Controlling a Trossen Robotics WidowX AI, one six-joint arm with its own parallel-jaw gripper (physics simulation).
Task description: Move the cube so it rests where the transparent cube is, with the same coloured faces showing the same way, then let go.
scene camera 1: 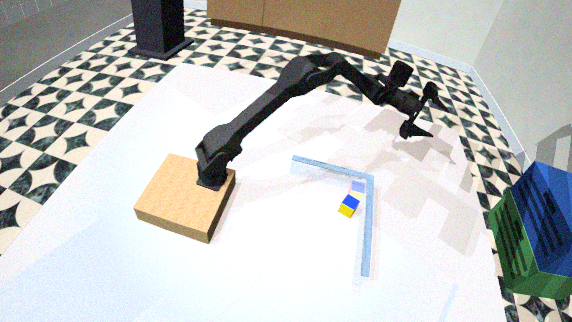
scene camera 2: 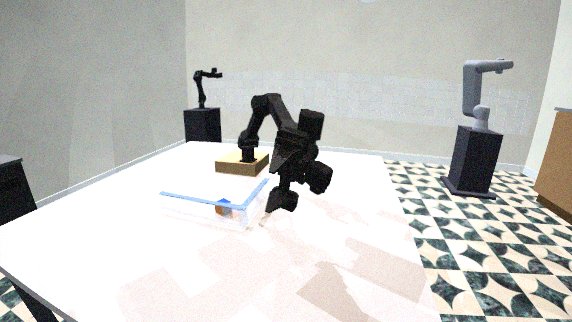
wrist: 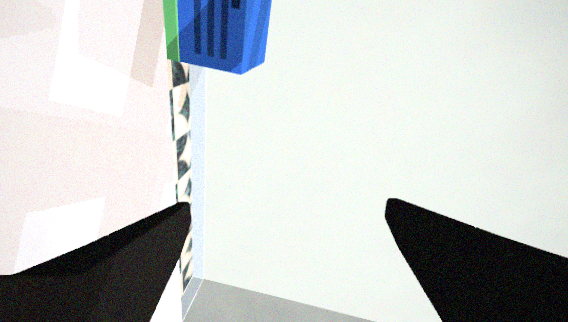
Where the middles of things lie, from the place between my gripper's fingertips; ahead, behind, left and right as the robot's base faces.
Labels:
I see the L-shaped rail (scene camera 1: 300, 166) 310 mm to the right of my hand, 270 mm behind it and 180 mm below it.

